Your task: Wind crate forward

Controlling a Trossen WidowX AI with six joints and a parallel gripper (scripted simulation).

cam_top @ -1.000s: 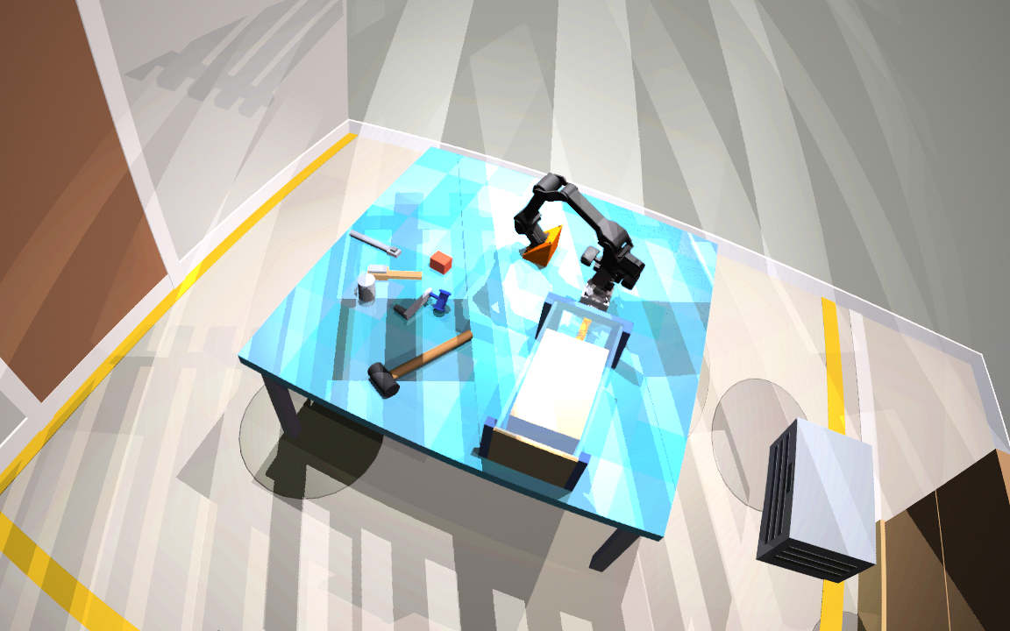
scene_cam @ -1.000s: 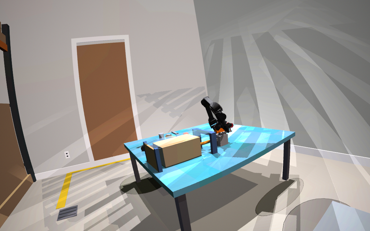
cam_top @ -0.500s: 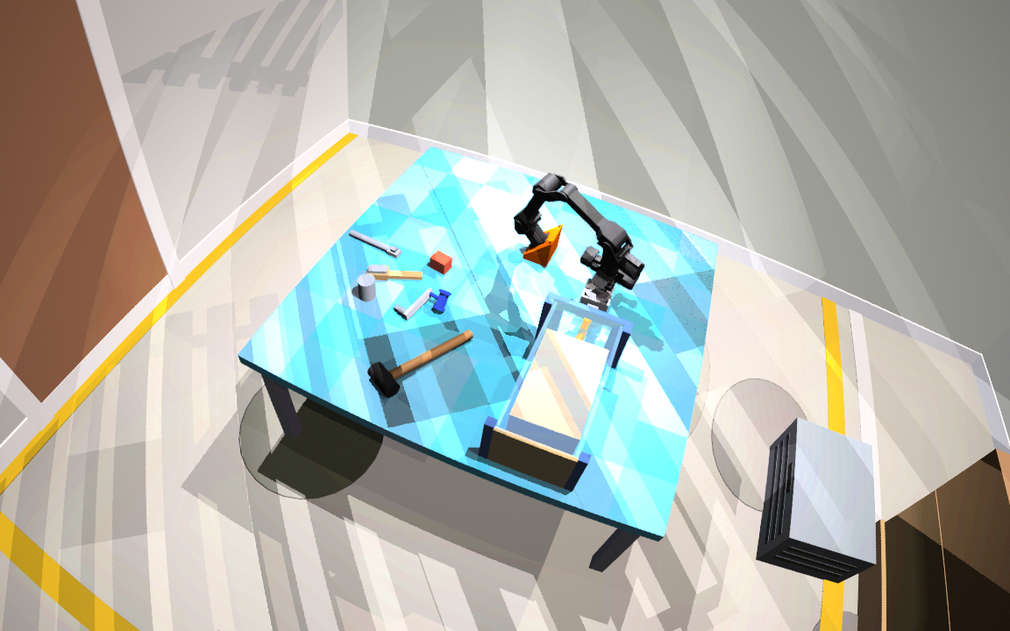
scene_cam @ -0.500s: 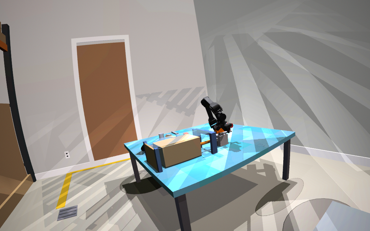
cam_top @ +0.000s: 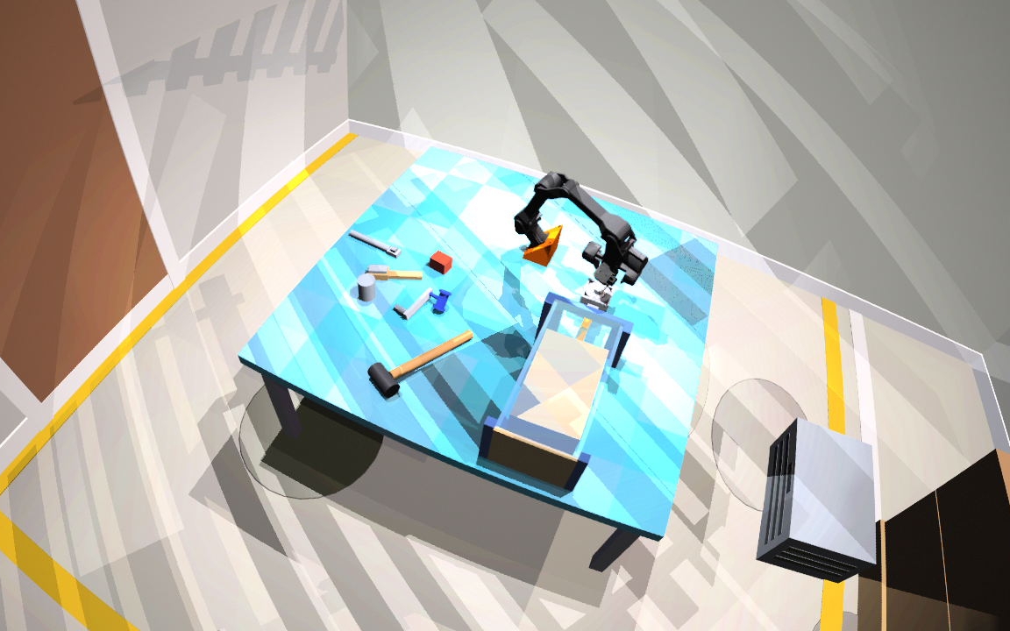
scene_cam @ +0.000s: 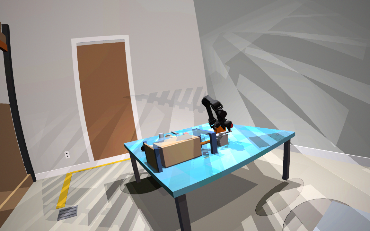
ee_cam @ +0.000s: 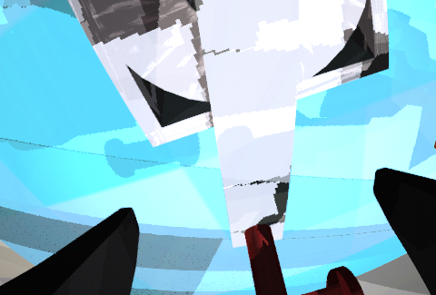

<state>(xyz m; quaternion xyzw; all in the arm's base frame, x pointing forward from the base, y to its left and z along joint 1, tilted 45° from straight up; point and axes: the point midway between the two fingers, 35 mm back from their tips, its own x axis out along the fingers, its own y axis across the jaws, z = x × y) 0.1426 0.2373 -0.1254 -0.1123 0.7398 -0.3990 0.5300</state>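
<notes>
Right now my gripper tip is 30 mm below the red knob, 30 mm past it and 10 mm to the right of it. Also, from my gripper tip: clear-panelled cubby (470 mm ahead, 40 mm to the right, 10 mm above); grey winch (80 mm below, 50 mm ahead, 30 mm to the right); winch handle (10 mm ahead).
</notes>
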